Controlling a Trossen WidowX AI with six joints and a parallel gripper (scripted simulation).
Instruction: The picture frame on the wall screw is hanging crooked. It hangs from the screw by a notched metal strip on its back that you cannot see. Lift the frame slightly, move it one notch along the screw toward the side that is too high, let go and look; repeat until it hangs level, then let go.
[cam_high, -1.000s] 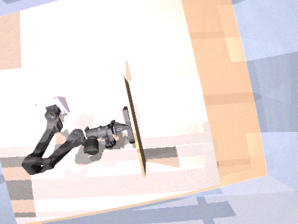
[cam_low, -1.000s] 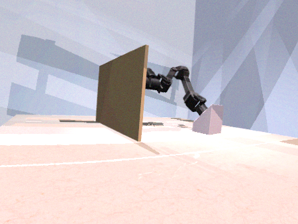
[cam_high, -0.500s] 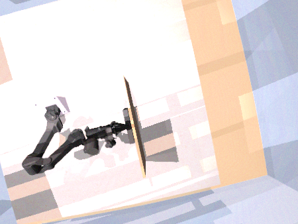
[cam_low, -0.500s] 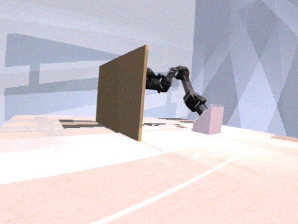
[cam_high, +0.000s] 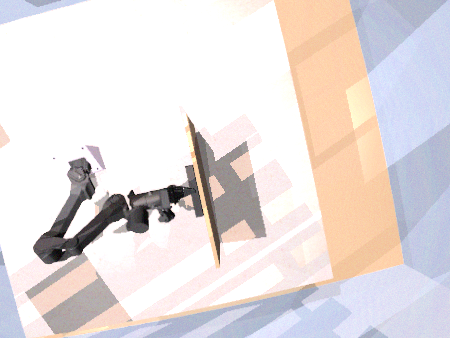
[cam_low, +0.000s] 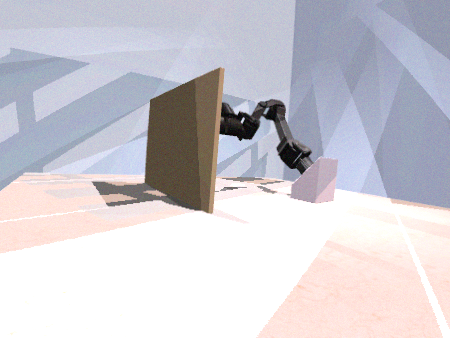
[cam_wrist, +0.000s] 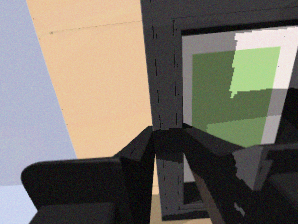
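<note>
Right now my gripper tip is 50 mm above the picture frame. The rest, counted from my gripper tip: tan wall panel (60 mm below, 20 mm ahead).
</note>
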